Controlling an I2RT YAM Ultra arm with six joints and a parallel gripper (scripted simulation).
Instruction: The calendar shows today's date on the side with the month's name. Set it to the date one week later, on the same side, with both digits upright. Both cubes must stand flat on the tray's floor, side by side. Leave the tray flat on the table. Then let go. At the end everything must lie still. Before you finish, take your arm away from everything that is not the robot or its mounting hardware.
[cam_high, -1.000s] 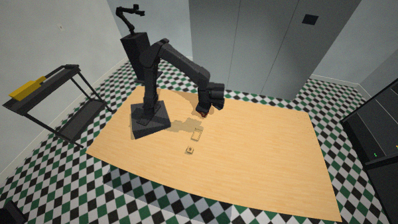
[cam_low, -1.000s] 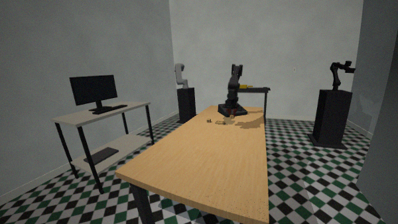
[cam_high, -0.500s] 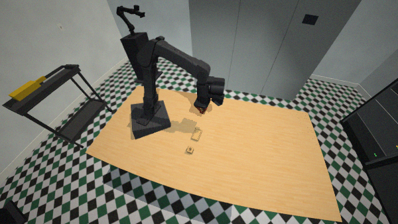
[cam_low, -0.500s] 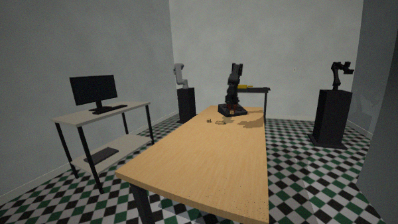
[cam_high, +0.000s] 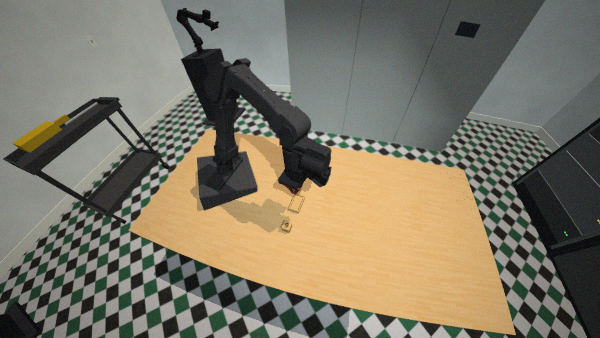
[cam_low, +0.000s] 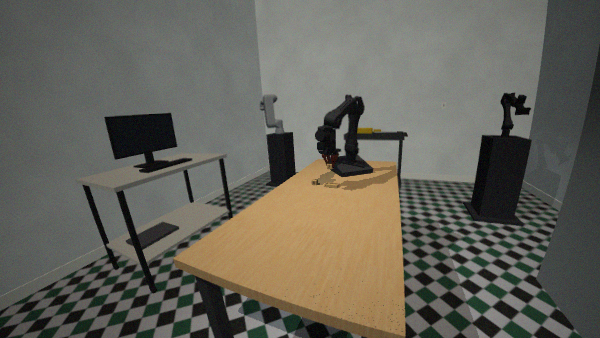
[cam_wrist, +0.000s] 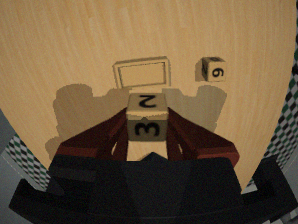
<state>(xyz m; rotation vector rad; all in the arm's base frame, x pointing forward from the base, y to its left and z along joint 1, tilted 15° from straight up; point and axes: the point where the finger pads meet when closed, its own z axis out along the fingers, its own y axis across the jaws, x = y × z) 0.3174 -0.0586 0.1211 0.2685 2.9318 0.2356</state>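
My hand is 12 cm above the wooden tray, 1 cm to the right of it and 1 cm past it. The rest, counted from my hand: wooden cube: 11 cm below, 10 cm to the right, 1 cm behind.
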